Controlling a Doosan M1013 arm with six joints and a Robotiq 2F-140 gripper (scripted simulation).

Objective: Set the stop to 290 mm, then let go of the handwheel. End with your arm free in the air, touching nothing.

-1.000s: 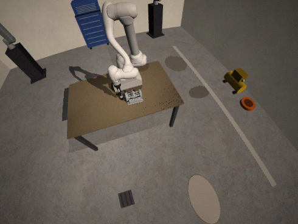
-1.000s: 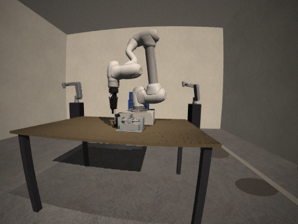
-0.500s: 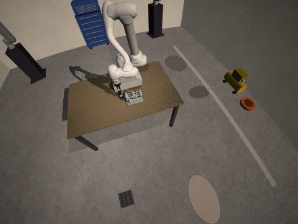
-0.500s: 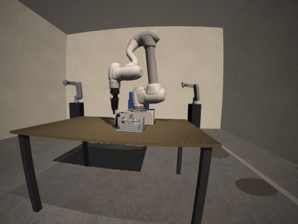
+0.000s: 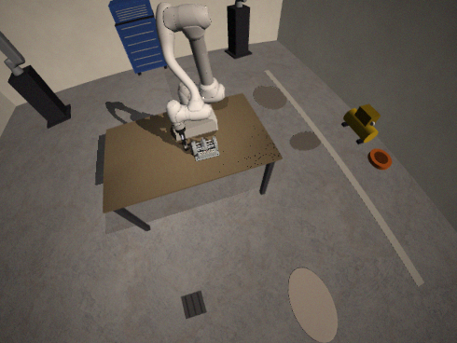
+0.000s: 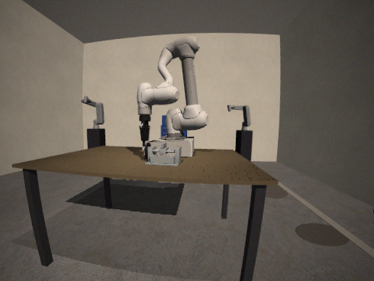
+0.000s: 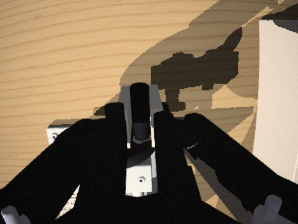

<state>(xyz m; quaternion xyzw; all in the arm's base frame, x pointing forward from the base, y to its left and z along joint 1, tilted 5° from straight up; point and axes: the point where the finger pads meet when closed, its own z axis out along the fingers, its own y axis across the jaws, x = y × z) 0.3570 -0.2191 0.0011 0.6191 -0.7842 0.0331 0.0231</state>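
Right now the grey stop fixture is 130 mm to the left of my hand, 80 mm ahead of it and 10 mm below it. The rest, counted from my hand: black handwheel handle (20 mm below).
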